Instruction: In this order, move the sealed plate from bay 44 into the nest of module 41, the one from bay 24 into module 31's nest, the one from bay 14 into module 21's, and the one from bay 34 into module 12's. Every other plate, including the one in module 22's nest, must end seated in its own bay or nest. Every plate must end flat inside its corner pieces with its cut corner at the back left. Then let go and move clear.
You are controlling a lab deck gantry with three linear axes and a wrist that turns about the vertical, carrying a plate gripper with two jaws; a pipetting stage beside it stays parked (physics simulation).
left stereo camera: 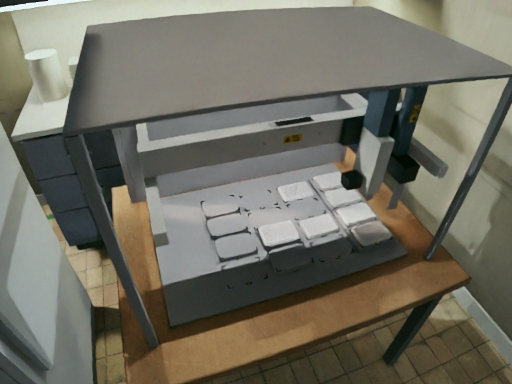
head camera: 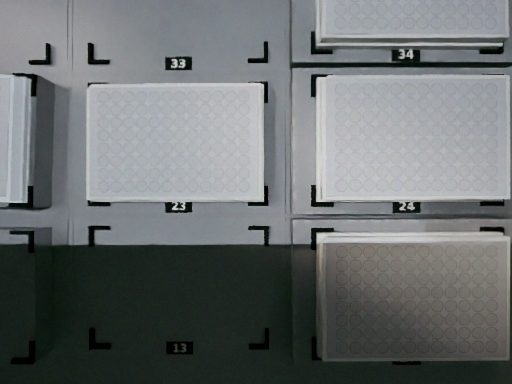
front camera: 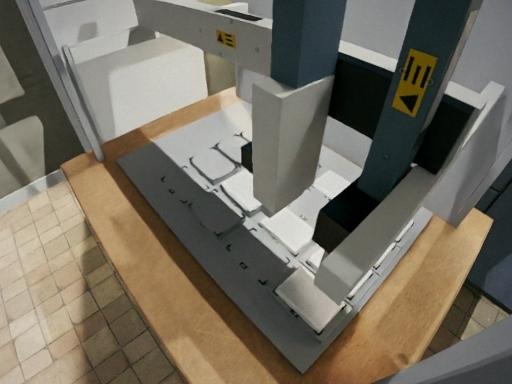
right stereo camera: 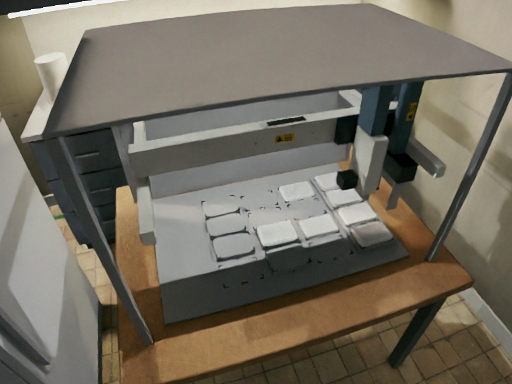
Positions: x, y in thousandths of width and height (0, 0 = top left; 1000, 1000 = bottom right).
Labels:
My gripper shows in the left stereo camera view (747, 517), in the front camera view (667, 694) and in the right stereo camera view (745, 517); in the head camera view it is out of frame.

